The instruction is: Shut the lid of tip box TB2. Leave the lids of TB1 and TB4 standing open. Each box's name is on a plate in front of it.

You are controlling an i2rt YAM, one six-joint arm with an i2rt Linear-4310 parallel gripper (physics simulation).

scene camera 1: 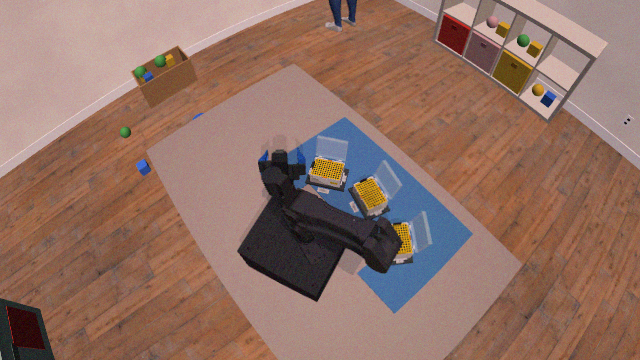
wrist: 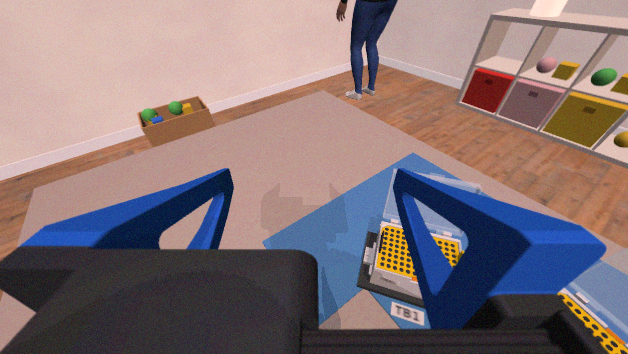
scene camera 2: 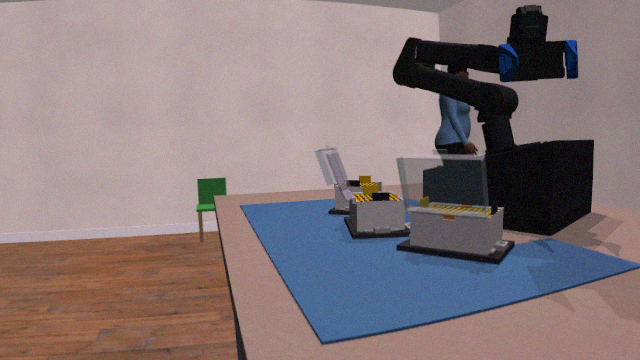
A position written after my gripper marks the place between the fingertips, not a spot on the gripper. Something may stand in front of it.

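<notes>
Blue mat (scene camera 2: pixel 347 289) seen; the mat (scene camera 1: pixel 395 288) is visible there as well. I also see my gripper (scene camera 2: pixel 547 59), and the gripper (wrist: pixel 313 177) again from the wrist.
</notes>
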